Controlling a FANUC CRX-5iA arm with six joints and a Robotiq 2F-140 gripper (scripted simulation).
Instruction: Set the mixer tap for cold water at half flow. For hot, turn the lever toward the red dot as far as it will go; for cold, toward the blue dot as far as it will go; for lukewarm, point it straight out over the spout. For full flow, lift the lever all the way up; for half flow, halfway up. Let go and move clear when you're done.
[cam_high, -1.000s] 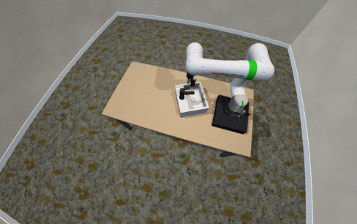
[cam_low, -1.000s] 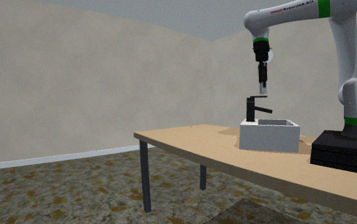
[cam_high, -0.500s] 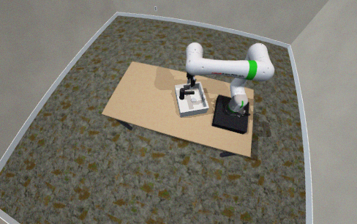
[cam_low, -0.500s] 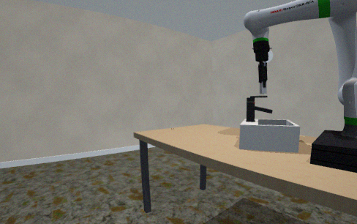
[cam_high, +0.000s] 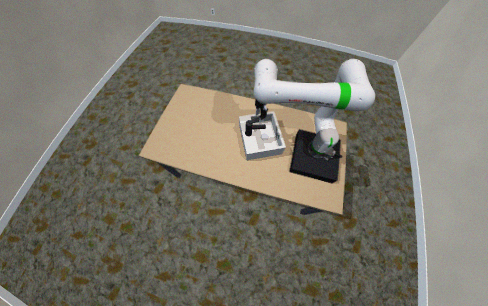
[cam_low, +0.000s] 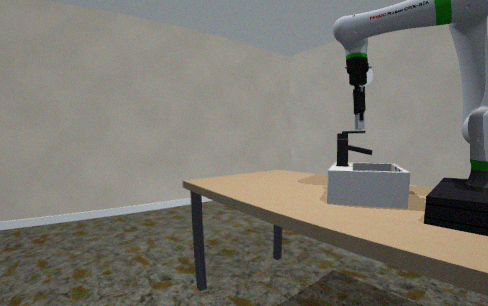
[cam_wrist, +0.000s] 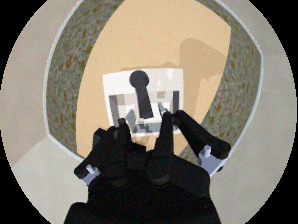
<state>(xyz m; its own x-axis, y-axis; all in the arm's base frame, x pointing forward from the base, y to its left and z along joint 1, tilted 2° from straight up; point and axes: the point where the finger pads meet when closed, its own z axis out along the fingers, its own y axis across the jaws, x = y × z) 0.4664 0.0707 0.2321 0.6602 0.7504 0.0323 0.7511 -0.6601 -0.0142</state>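
Now: the lever 4 cm below my hand, 2 cm to the left of it and 2 cm ahead of it. Round my hand: black mixer tap 9 cm below, 4 cm to the left, 3 cm ahead; then white basin 28 cm below, 4 cm behind, 2 cm to the right.
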